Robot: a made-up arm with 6 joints. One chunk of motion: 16 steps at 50 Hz.
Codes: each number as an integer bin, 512 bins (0 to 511) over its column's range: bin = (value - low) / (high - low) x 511, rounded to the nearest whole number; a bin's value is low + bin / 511 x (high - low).
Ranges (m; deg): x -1..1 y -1..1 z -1..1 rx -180..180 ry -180..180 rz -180..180
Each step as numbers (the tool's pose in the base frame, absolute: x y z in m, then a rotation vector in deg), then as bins.
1 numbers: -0.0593 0.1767 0.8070 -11.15 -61.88 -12.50
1 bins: 240 301 462 240 168 238
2 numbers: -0.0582 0.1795 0.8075 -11.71 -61.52 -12.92
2 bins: 241 301 462 239 168 237
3 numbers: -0.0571 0.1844 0.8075 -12.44 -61.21 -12.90
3 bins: 241 303 462 238 169 237
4 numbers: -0.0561 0.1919 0.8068 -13.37 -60.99 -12.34
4 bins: 241 305 462 237 169 238
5 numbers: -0.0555 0.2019 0.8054 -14.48 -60.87 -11.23
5 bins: 241 307 461 235 169 240
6 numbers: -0.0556 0.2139 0.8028 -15.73 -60.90 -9.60
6 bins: 241 310 461 233 169 242
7 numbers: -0.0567 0.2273 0.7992 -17.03 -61.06 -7.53
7 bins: 241 314 460 231 169 245
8 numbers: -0.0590 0.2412 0.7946 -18.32 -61.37 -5.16
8 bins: 240 317 459 229 168 248
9 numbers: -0.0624 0.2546 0.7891 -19.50 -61.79 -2.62
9 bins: 240 321 457 228 168 252
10 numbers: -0.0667 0.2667 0.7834 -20.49 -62.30 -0.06
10 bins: 238 324 456 226 167 255
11 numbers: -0.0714 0.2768 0.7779 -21.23 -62.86 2.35
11 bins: 237 326 454 225 166 259
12 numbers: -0.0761 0.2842 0.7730 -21.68 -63.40 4.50
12 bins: 236 328 453 225 166 262
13 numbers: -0.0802 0.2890 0.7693 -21.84 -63.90 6.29
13 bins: 235 329 452 224 165 264
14 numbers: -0.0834 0.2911 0.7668 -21.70 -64.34 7.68
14 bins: 234 330 451 225 164 266
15 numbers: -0.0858 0.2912 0.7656 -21.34 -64.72 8.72
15 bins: 234 330 451 225 164 268
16 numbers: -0.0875 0.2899 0.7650 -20.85 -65.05 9.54
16 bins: 233 330 451 226 163 269
